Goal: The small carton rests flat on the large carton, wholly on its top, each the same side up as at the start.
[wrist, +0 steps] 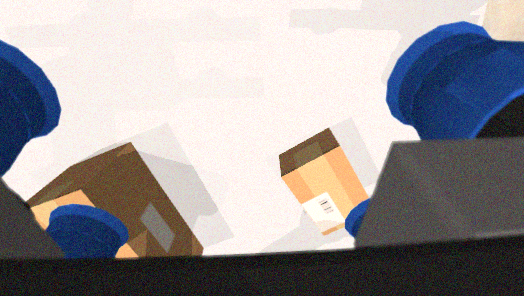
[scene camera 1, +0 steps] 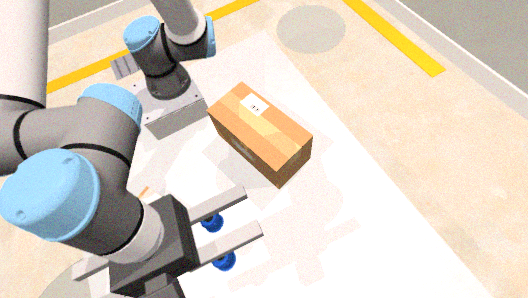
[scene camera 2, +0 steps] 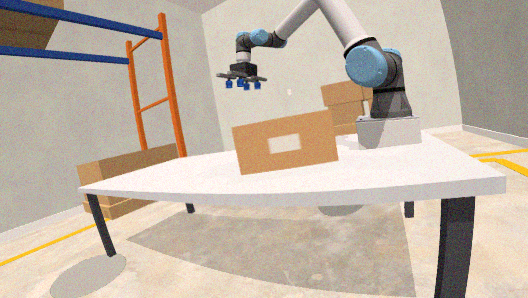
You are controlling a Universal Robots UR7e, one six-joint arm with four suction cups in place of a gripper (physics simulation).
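Pixels of known places: hand, its tool point: (wrist: 231,169) (scene camera 2: 243,88); arm's base, origin of its link: (scene camera 1: 170,84) (scene camera 2: 391,116).
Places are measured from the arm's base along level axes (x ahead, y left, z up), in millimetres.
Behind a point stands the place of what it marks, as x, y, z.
The large carton (scene camera 1: 262,127) {353, 214, 57} (scene camera 2: 317,142) {212, 244, -31} (wrist: 125,185) {452, 175, -16} rests flat on the white table (scene camera 1: 400,240) {774, 432, -94} (scene camera 2: 450,188) {-98, 453, -108} (wrist: 220,65) {632, 12, -95}, its white label up in scene camera 1. The small carton (scene camera 1: 144,191) {349, -181, -19} (wrist: 332,172) {476, -169, -19} stands apart from it on the table, label up in the wrist view; in scene camera 1 a sliver shows beside the gripper, and in scene camera 2 it does not show. My gripper (scene camera 1: 218,241) (scene camera 2: 243,84) hangs well above the table with suction off, its blue cups bare and holding nothing. The wrist view shows both cartons below, partly hidden by cups and gripper body.
The arm's base (scene camera 1: 177,117) {129, -19, -27} (scene camera 2: 390,132) {8, 81, -48} stands on the table near the large carton. Behind the table are stacked cartons (scene camera 2: 345,112). At the left, more cartons (scene camera 2: 135,165) lie near an orange and blue rack (scene camera 2: 173,100). The arm's links cross the left of scene camera 1.
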